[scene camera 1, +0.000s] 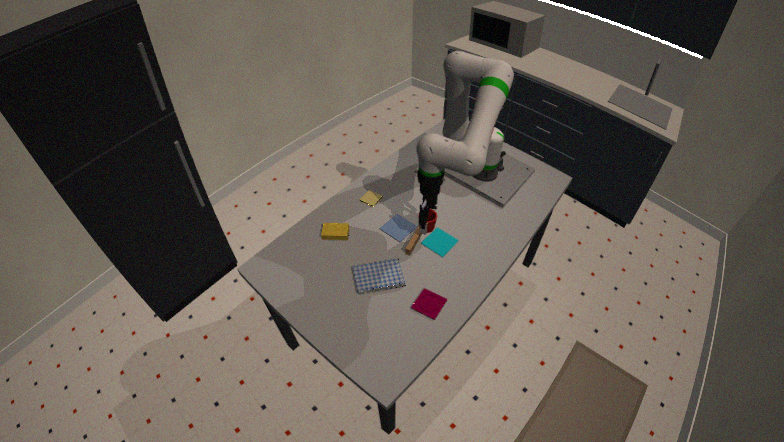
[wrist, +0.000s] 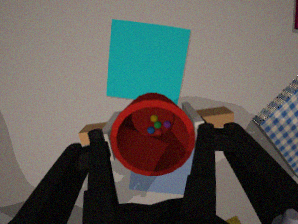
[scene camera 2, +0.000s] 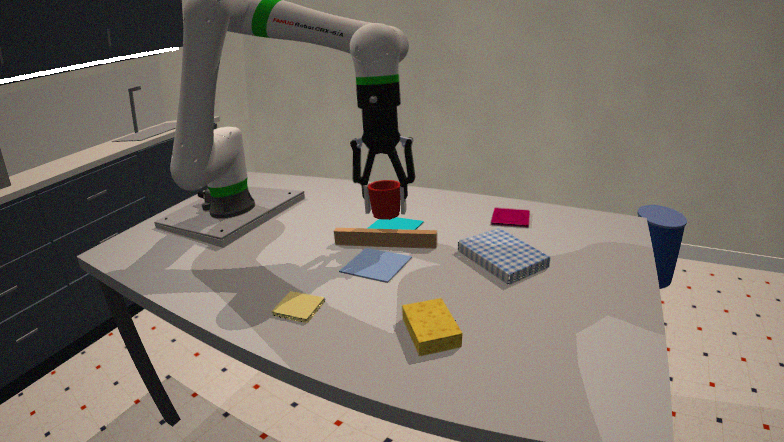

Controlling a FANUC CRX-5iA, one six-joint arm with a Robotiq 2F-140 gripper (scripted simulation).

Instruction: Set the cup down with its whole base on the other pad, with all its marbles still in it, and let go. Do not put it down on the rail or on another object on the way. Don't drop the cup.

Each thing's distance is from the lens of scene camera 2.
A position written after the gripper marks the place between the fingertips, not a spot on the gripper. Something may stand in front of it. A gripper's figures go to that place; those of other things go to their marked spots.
gripper (scene camera 2: 386, 211): 102 cm
red cup (scene camera 2: 385, 204): 98 cm
blue-checked block (scene camera 2: 508, 258): 91 cm
wooden rail (scene camera 2: 404, 238): 100 cm
